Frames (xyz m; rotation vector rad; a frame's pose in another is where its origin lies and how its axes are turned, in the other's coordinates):
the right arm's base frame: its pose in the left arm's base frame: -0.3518 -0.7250 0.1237 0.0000 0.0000 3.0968
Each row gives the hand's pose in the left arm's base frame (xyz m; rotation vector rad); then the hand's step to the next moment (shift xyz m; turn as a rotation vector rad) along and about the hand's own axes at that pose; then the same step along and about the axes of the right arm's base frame.
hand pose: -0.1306 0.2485 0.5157 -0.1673 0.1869 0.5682
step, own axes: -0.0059 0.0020 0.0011 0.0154 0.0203 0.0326
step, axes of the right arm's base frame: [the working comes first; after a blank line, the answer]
step, axes of the left arm's base frame: -0.0058 -0.0012 0.0022 0.0058 0.0316 0.0261

0.0058 0.0014 0.0022 -0.0044 -0.0318 0.0261
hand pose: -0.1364 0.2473 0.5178 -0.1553 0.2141 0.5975
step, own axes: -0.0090 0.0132 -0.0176 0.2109 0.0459 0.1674
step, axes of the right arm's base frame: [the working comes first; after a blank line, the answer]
step, axes of the left arm's base frame: -0.0175 0.0023 -0.0159 0.1695 0.1858 0.1065

0.0176 -0.0015 -0.0159 -0.1610 -0.1932 0.1065
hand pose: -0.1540 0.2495 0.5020 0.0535 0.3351 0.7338
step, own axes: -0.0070 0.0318 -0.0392 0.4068 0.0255 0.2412
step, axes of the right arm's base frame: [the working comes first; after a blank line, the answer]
step, axes of the left arm's base frame: -0.0379 0.0163 -0.0299 0.3418 0.3060 0.1179

0.0386 -0.0146 -0.0299 -0.3277 -0.3210 0.1179
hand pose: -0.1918 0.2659 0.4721 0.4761 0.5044 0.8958
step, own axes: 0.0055 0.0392 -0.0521 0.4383 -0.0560 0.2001
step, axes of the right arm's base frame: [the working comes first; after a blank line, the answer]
step, axes of the left arm's base frame: -0.0519 0.0349 -0.0191 0.3835 0.2954 0.0314

0.0534 -0.0325 -0.0191 -0.3699 -0.3123 0.0314
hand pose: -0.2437 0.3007 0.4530 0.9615 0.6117 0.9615
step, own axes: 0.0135 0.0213 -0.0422 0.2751 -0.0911 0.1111
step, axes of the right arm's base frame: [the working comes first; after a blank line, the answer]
step, axes of the left arm's base frame: -0.0357 0.0338 -0.0010 0.2515 0.1781 -0.0366

0.0371 -0.0322 -0.0010 -0.2433 -0.1892 -0.0366
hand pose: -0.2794 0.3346 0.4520 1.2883 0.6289 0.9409
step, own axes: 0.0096 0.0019 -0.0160 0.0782 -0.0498 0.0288
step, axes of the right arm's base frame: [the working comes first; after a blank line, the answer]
step, axes of the left arm's base frame: -0.0090 0.0165 -0.0003 0.0746 0.0518 -0.0342

0.0097 -0.0161 -0.0003 -0.0722 -0.0551 -0.0342
